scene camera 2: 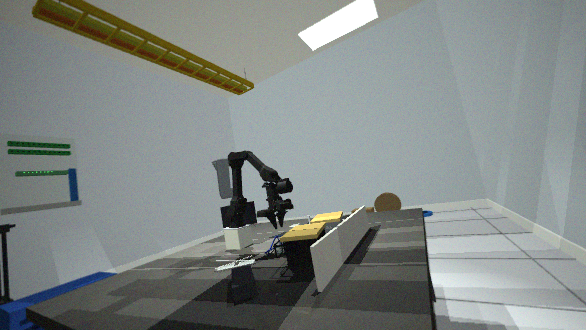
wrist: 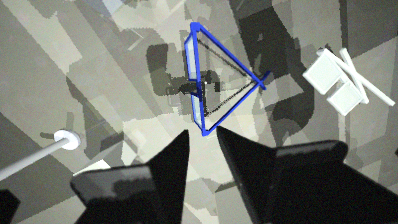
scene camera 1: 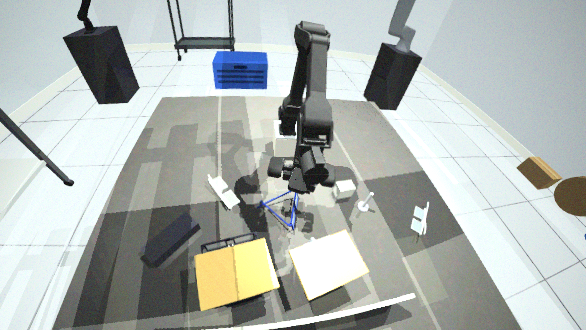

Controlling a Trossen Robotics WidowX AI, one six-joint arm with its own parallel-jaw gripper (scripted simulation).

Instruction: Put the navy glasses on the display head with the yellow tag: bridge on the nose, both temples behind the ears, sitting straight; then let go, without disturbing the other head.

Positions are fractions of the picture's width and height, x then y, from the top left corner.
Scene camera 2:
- dark box: 0.42,0.86
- long white board: 0.56,0.77
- dark display head: 0.51,0.77
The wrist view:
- my gripper: 0.51,0.59
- white block: 0.31,0.69
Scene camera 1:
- my gripper: 0.51,0.57
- dark box: 0.29,0.73
